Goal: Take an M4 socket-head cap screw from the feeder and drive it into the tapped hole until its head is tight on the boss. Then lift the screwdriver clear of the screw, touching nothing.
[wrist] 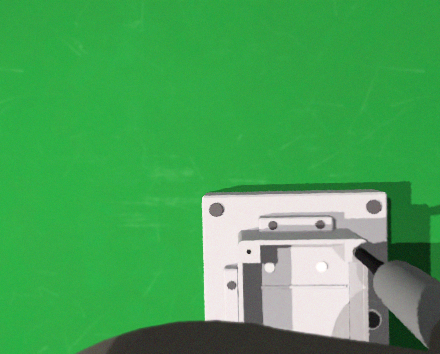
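My screwdriver (357, 251) comes in from the right, with a grey body and a thin black bit. Its tip is at the upper right inner corner of the white box-like part (358, 290), over the corner boss. The tip covers that spot, so no screw head or hole can be made out there, and I cannot tell whether the bit holds a screw or touches one. A boss (255, 257) with a small dark hole (249, 252) shows at the part's upper left corner. The feeder does not show in this view.
The part sits on a white fixture plate (217, 240) with grey round corner fasteners (216, 209) (374, 206). A clamp bar (296, 224) lies along its top side and another (231, 300) on its left. A dark hole (373, 319) is at right. A dark rounded shape (215, 337) covers the bottom edge.
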